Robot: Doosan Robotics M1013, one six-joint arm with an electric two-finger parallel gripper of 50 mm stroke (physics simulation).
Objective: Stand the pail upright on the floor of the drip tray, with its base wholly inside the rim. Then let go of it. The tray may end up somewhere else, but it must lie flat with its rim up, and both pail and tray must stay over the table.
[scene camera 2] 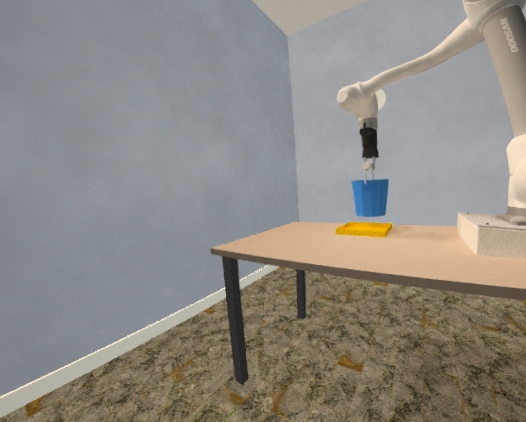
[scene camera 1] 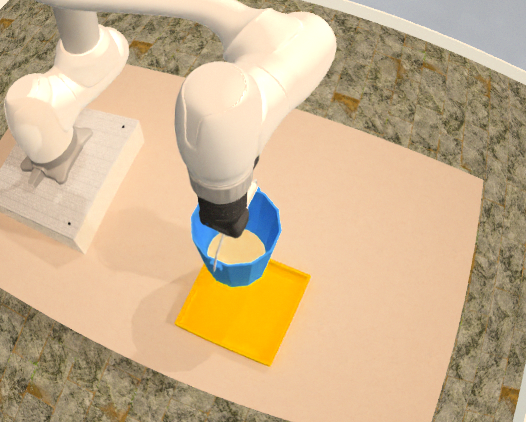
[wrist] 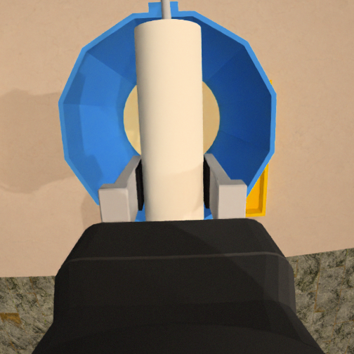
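Where they show: gripper, fingertip midpoint: (scene camera 2: 369, 170); arm's base at its link origin: (scene camera 1: 56, 151).
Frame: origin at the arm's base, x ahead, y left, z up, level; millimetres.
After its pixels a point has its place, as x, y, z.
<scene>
The blue pail (scene camera 1: 237, 275) @(622, -181, 117) (scene camera 2: 370, 198) @(581, -32, 99) (wrist: 95, 125) hangs about upright in the air, its pale inner bottom showing. My gripper (scene camera 2: 369, 166) @(593, -130, 237) (wrist: 172, 171) is shut on the white grip (wrist: 169, 100) of the pail's handle, above the pail's opening. In scene camera 1 the fingertips are hidden. The yellow drip tray (scene camera 1: 245, 315) @(649, -208, -82) (scene camera 2: 365, 232) @(610, -57, -68) (wrist: 264, 195) lies flat on the table, rim up. In scene camera 2 a gap shows between the pail's base and the tray below it. In the wrist view the pail and gripper hide most of the tray.
The wooden table (scene camera 1: 375, 225) @(886, 129, -87) (scene camera 2: 280, 250) @(883, 307, -87) carries the arm's pale base block (scene camera 1: 100, 165) @(169, -4, 13) (scene camera 2: 492, 240) @(164, 160, -34), to one side of the tray. The table's near edge in scene camera 1 runs below the tray. A blue-grey wall (scene camera 2: 150, 150) stands beyond the table.
</scene>
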